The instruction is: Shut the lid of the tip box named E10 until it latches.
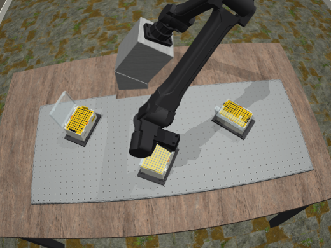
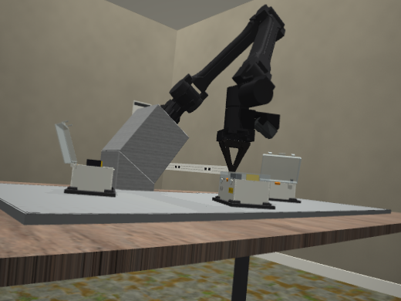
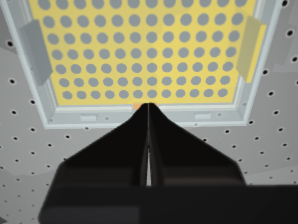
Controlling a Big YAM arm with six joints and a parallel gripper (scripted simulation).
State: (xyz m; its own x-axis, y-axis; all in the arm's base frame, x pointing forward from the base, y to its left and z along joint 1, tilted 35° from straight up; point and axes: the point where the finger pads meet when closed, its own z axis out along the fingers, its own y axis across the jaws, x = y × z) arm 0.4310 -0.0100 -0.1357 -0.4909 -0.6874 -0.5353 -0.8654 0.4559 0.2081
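My hand is 30 mm to the right of the tip rack, 20 mm above it and 10 mm short of it.
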